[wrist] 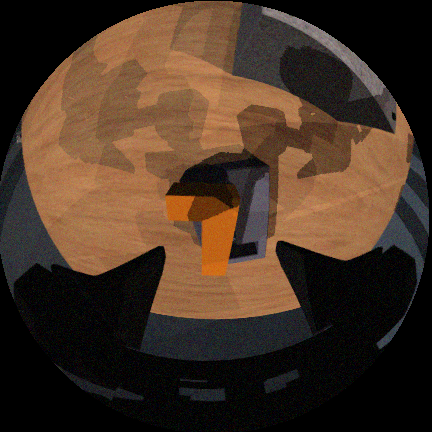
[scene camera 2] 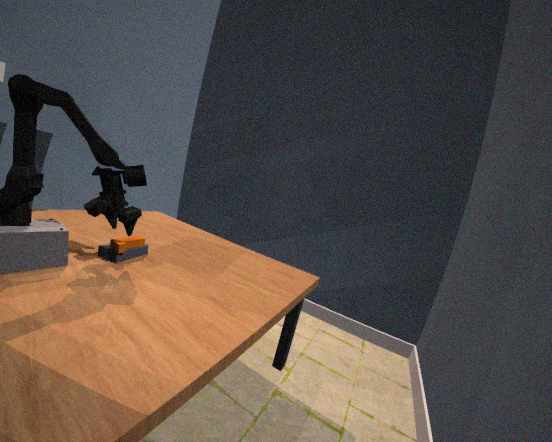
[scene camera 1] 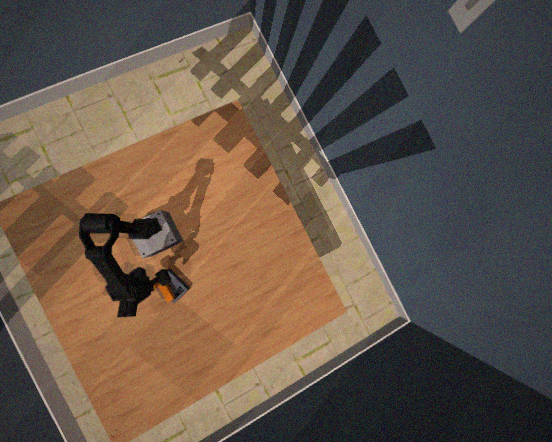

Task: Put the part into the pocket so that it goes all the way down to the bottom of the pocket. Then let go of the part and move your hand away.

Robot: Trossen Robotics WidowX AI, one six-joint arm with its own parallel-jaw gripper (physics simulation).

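Frame: origin at the arm's base, x ahead, y right, z down, level; centimetres.
Where they show: gripper, fingertip midpoint: (wrist: pixel 221 249) (scene camera 2: pixel 122 232) (scene camera 1: pixel 159 287); arm's base, link origin: (scene camera 2: pixel 13 223) (scene camera 1: pixel 152 226).
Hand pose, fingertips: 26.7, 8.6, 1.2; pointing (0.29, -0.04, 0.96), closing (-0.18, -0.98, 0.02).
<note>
Each offset is from my fingertips to the centre of the thing, as dx, dy, dz. Level surfaces: height alone.
The orange L-shaped part {+2.6, +1.4, +4.2} (scene camera 1: pixel 164 291) (scene camera 2: pixel 127 244) (wrist: pixel 217 235) lies on top of the grey-blue pocket block {+2.2, -2.2, +7.5} (scene camera 1: pixel 178 284) (scene camera 2: pixel 132 254) (wrist: pixel 261 215). It stands well above the block's rim and is shifted to the left in the wrist view, where it reaches past the block's edge. Dark parts of the pocket show uncovered to its right. The part's underside is hidden, so its contact with the pocket cannot be seen. My gripper (scene camera 2: pixel 122 231) (wrist: pixel 221 249) is wide open and empty, a little above the part, with one finger out to each side and touching nothing.
The grey box under the arm's base (scene camera 1: pixel 159 241) (scene camera 2: pixel 35 250) (wrist: pixel 260 60) stands close to the block. The wooden table {dz +9.3} (scene camera 1: pixel 260 280) (scene camera 2: pixel 200 310) (wrist: pixel 100 215) carries both, with arm shadows across it.
</note>
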